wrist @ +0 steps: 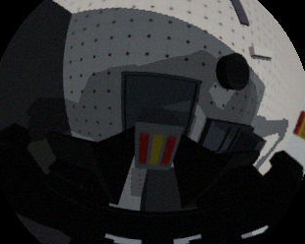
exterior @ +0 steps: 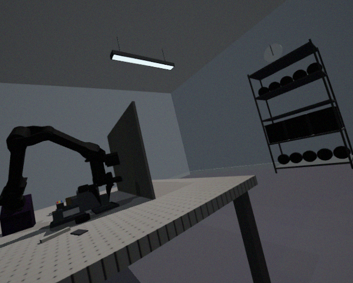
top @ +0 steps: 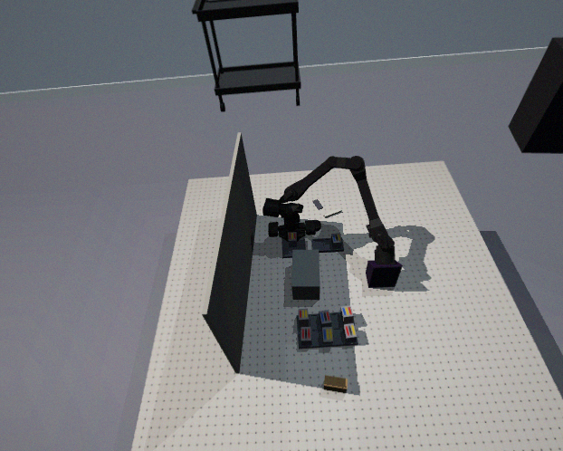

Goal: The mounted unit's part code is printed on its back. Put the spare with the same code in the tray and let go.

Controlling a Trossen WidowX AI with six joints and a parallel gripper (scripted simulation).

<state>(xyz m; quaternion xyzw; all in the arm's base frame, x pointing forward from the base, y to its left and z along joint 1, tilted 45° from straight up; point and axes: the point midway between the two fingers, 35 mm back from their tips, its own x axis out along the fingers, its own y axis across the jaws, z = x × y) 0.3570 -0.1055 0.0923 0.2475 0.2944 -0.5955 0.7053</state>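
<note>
Right now the dark square tray is 20 mm below my gripper tip. From my gripper tip the other things lie so: thin rod (180 mm to the right, 160 mm behind, 20 mm below); then tall black panel (200 mm above, 190 mm to the left, 160 mm ahead); then grey mounted unit (180 mm to the left, 70 mm behind, 20 mm above).
</note>
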